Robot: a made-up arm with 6 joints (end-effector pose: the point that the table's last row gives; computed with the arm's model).
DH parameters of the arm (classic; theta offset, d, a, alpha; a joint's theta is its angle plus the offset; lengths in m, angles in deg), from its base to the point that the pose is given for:
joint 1: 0 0.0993 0 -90
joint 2: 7.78 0 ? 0
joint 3: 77.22 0 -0.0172 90
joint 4: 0 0.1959 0 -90
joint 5: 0 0 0.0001 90
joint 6: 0 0.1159 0 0
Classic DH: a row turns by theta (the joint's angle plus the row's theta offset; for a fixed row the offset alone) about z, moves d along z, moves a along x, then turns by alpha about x.
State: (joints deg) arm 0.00 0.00 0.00 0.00 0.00 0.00
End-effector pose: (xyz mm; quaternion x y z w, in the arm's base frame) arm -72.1 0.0 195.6 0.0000 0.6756 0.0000 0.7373
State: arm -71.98 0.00 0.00 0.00 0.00 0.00
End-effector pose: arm -22.3 68.6 195.6 0.3970 0.5466 -0.4333 0.5965
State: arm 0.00 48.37 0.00 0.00 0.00 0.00
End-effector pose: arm 24.1 0.0 217.2 0.0000 0.9183 0.0000 0.3958
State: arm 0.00 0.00 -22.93 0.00 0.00 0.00
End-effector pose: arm -113.8 0.0 312.5 0.0000 0.5156 0.0000 0.8569
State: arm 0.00 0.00 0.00 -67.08 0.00 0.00
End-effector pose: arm -72.1 -0.1 195.7 -0.3733 0.5631 -0.4074 0.6145
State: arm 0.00 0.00 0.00 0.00 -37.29 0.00
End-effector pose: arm -101.8 0.0 263.5 0.0000 0.4044 0.0000 0.9146
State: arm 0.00 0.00 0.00 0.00 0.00 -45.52
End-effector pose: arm -72.1 0.0 195.6 -0.2614 0.6230 -0.2852 0.6799
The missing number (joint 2, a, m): -0.3848
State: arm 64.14 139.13 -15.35 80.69 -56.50 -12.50
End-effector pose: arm 184.4 161.8 65.7 -0.0852 0.8758 -0.3152 0.3554
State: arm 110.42 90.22 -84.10 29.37 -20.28 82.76
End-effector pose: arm -106.9 343.5 526.5 -0.0693 -0.5944 -0.7667 0.2324
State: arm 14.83 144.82 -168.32 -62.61 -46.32 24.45
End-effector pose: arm 520.0 214.6 457.1 -0.4089 0.1477 -0.0036 0.9005
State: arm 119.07 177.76 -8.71 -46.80 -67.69 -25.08
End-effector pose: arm -154.4 116.9 -90.9 0.9119 -0.1582 -0.2187 0.3091
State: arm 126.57 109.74 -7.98 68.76 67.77 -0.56
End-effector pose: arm -156.6 43.2 205.1 0.3716 -0.7281 0.3152 0.4822
